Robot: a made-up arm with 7 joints.
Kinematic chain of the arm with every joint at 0, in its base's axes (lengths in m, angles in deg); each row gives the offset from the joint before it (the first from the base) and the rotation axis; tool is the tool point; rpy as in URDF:
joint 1: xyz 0 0.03 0.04 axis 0 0.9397 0.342
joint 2: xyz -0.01 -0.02 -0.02 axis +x
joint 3: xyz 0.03 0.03 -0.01 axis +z
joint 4: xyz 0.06 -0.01 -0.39 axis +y
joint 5: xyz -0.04 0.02 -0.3 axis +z
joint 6: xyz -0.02 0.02 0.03 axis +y
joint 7: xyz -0.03 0 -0.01 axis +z
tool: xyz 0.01 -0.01 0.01 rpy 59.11 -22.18 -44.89
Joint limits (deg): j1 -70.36..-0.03 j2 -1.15..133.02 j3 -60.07..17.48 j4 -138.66..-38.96 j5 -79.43..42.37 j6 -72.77..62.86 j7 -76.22..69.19
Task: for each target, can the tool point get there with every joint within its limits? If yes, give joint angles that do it. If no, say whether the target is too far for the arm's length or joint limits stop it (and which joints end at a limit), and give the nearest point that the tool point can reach.
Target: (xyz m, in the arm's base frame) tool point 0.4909 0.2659 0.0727
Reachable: yes | joints -37.14 43.46 5.34 -102.40 -48.55 -25.25 -18.70
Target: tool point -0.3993 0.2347 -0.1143
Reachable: no: joint limits stop it (at a limit: joint 1, joint 3, joint 4, joint 5) | nearest point 0.1472 0.3031 -0.1549 | short by 0.552 m
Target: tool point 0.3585 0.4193 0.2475
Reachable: yes | joints -50.29 103.64 -37.33 -89.32 29.63 6.44 -16.99
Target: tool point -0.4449 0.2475 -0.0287
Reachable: no: joint limits stop it (at a limit: joint 1, joint 2, joint 3, joint 4, joint 5, joint 7) | nearest point -0.1302 0.0613 0.3723 | short by 0.543 m
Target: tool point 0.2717 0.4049 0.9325
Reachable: no: too far | nearest point 0.1623 0.3524 0.6091 | short by 0.345 m
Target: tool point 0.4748 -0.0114 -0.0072
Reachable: yes | joints -40.69 33.58 -30.07 -121.49 -43.96 -43.20 -54.89
